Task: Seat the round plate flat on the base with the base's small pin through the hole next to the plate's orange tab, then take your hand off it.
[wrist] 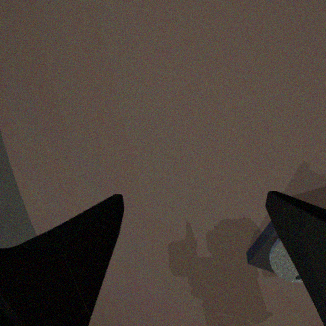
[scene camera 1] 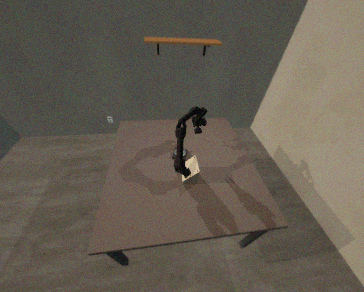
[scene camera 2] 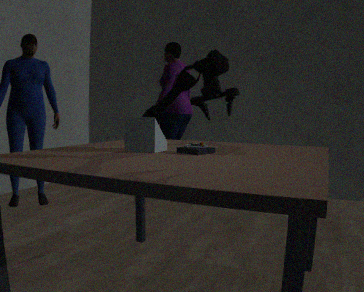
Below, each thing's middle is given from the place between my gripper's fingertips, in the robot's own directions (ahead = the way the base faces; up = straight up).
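Labels:
The round grey plate (wrist: 280, 262) is 18 cm to the left of my hand, 12 cm below it and 14 cm behind it. There's a dark square base (wrist: 257, 255) as well, and that's 14 cm behind my hand, 18 cm to the left of it and 15 cm below it.

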